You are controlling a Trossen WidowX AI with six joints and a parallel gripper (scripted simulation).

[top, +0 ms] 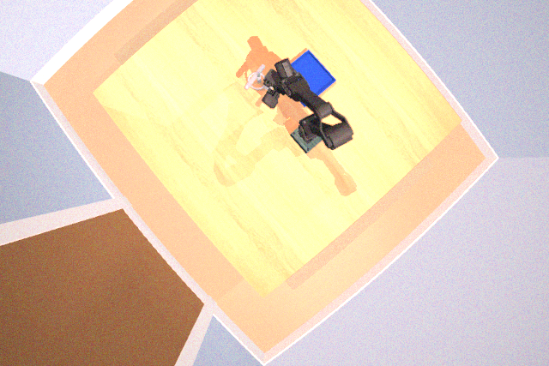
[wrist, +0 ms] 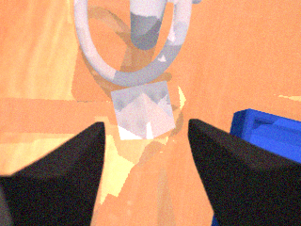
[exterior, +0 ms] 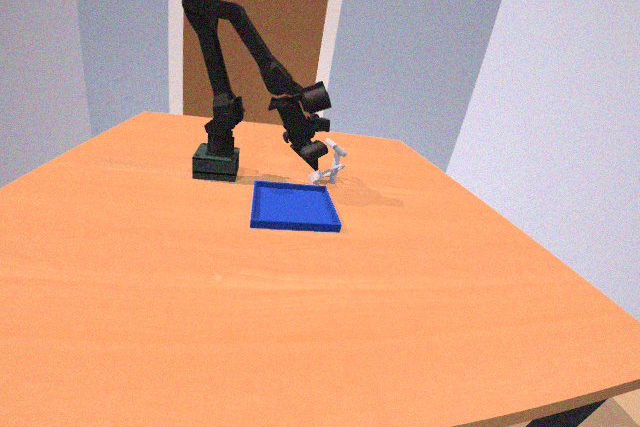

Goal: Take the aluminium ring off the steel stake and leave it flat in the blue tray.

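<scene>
Right now the aluminium ring is 60 mm ahead of my gripper tip, 20 mm to the left of it and 20 mm below it. From my gripper tip the other things lie so: blue tray (160 mm to the right, 70 mm behind, 40 mm below).
</scene>
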